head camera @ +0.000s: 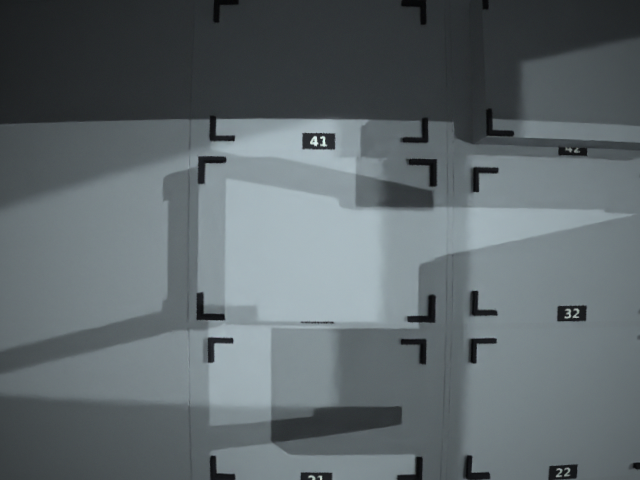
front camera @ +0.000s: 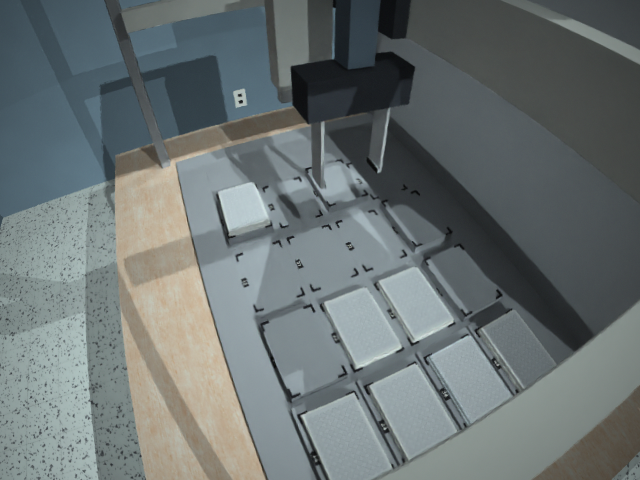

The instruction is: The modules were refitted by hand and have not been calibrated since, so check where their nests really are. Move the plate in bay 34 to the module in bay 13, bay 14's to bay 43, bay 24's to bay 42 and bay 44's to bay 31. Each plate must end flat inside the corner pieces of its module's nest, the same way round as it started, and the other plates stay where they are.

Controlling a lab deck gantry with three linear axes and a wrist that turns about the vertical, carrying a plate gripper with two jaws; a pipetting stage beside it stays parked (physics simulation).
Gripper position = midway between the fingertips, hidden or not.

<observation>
my gripper: front camera 347, 174; not seen in the head camera view (out of frame)
bluish-edged plate: front camera 473, 386; not seen in the head camera view (out of frame)
</observation>
